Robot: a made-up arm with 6 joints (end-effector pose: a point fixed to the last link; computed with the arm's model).
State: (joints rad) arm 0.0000 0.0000 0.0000 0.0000 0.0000 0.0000
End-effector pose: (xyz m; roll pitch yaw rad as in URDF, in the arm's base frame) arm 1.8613 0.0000 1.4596 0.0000 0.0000 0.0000
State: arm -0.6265 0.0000 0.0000 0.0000 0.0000 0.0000
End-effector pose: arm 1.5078 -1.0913 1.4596 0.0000 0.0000 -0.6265
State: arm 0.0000 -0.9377 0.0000 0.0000 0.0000 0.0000
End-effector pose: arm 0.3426 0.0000 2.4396 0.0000 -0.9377 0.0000
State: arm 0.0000 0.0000 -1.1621 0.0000 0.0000 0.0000
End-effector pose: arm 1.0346 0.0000 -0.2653 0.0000 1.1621 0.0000
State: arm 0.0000 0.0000 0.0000 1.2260 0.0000 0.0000
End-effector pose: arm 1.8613 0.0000 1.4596 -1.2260 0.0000 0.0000
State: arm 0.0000 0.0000 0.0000 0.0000 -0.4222 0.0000
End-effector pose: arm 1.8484 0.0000 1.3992 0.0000 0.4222 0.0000
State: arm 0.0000 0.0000 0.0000 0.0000 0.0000 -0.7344
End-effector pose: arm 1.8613 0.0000 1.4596 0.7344 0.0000 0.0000
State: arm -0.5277 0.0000 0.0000 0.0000 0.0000 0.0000
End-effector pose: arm 1.6081 -0.9372 1.4596 0.0000 0.0000 -0.5277
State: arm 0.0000 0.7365 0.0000 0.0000 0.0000 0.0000
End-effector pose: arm 2.0916 0.0000 0.0382 0.0000 0.7365 0.0000
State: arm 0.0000 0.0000 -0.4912 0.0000 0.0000 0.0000
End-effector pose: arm 1.7670 0.0000 0.6176 0.0000 0.4912 0.0000
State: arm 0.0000 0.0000 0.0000 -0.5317 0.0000 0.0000
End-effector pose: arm 1.8613 0.0000 1.4596 0.5317 0.0000 0.0000
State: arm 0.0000 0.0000 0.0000 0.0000 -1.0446 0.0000
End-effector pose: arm 1.7879 0.0000 1.3321 0.0000 1.0446 0.0000
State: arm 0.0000 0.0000 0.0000 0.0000 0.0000 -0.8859
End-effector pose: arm 1.8613 0.0000 1.4596 0.8859 0.0000 0.0000
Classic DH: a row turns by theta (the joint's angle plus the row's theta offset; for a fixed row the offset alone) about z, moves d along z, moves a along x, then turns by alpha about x. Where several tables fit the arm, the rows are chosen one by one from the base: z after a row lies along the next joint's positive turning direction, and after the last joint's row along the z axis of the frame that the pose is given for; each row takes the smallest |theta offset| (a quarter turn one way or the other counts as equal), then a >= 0, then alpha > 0; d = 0 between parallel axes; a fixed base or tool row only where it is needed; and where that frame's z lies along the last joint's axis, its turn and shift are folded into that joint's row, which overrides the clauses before.
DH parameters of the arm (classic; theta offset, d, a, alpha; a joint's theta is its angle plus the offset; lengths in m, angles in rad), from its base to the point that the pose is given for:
joint 1: 0 0.4505 0.1346 -1.5708
joint 2: -1.5708 0 0.7761 3.1416
joint 3: 0 0 0.233 -1.5708
joint 4: 0 -1.5793 0 1.5708
joint 5: 0 0 0 -1.5708
joint 6: 1.5708 -0.1474 0 1.5708
tool (fixed): -1.5708 0 0 0

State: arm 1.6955 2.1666 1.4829 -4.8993 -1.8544 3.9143
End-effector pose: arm -0.1232 2.1009 -0.7963 0.0942 -0.0385 -0.2115
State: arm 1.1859 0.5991 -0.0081 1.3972 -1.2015 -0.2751
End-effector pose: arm 0.8886 1.8328 0.3318 -1.8321 0.3450 -0.1658
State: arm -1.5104 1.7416 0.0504 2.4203 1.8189 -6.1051
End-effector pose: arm 0.1448 -0.8316 -1.2284 -0.0939 -0.3376 0.8856
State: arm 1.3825 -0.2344 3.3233 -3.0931 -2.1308 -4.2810
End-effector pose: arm -0.2444 -1.2503 0.2714 1.1929 0.5936 1.4321
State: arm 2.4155 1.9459 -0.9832 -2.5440 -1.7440 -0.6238
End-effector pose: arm 0.3853 -0.4513 -0.5066 -1.5099 0.8628 -2.8474
